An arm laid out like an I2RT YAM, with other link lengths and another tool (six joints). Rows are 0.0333 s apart.
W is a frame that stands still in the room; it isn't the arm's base.
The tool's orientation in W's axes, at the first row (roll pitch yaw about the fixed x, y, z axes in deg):
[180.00 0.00 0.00]
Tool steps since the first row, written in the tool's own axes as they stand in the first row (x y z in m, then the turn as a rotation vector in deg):
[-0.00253 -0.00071 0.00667 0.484 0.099 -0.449]
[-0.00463 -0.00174 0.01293 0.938 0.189 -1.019]
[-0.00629 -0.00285 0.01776 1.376 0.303 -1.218]
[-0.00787 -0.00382 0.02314 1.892 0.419 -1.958]
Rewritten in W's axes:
[-0.00253 0.00071 -0.00667 0.484 -0.099 0.449]
[-0.00463 0.00174 -0.01293 0.938 -0.189 1.019]
[-0.00629 0.00285 -0.01776 1.376 -0.303 1.218]
[-0.00787 0.00382 -0.02314 1.892 -0.419 1.958]

